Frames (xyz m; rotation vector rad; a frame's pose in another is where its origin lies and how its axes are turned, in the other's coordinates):
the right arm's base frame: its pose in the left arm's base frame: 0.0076 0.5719 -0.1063 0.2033 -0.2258 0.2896
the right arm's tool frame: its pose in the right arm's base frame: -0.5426 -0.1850 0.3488 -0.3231 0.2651 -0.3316
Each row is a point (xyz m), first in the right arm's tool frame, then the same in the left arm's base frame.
Working: the right arm's tool frame: its pose in the left arm's base frame: -0.5091 0.1779 0.0614 -0.1186 0.0272 -0.0526

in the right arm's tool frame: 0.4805 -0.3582 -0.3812
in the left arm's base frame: -0.0592 -0.2480 -0.2859
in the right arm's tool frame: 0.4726 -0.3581 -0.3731
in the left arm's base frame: -0.0668 -0.2465 -0.2777
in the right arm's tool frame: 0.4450 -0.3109 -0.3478
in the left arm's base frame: -0.0912 -0.1953 -0.2575
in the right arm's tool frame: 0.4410 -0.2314 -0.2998
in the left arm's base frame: -0.0897 -0.1106 -0.2192
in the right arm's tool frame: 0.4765 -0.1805 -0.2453
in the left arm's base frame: -0.0500 -0.0556 -0.1721
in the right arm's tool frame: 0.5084 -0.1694 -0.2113
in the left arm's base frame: -0.0166 -0.0423 -0.1404
